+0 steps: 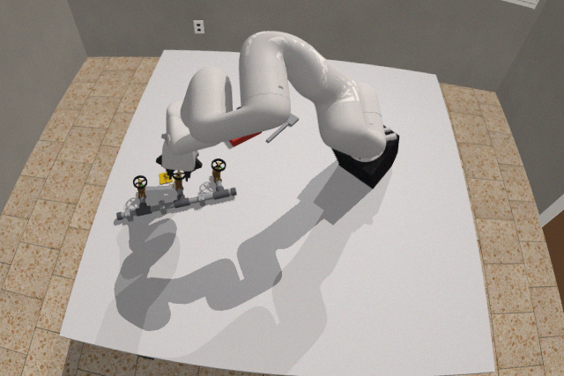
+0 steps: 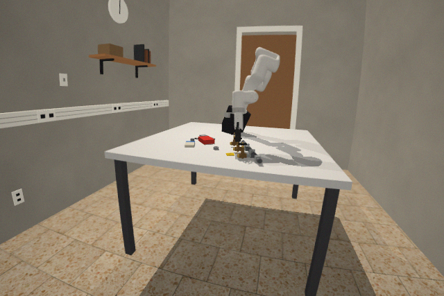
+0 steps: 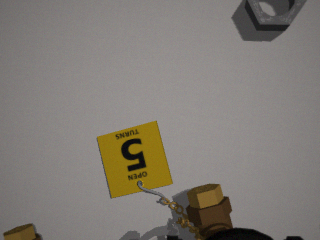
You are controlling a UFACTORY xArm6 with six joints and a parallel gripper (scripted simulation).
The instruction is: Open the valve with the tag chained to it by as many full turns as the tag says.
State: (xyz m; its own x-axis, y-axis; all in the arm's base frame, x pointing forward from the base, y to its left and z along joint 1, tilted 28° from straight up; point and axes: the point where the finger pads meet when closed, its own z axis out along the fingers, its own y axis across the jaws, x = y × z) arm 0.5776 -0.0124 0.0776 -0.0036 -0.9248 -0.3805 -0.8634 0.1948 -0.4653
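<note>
My gripper is now 60 mm short of the yellow tag, 30 mm to the left of it and 80 mm above it. From my hand the other things lie so: red box: 200 mm behind, 230 mm to the right, 70 mm below; then grey nut: 30 mm behind, 140 mm to the right, 80 mm below; then blue block: 80 mm behind, 320 mm to the right, 80 mm below.
</note>
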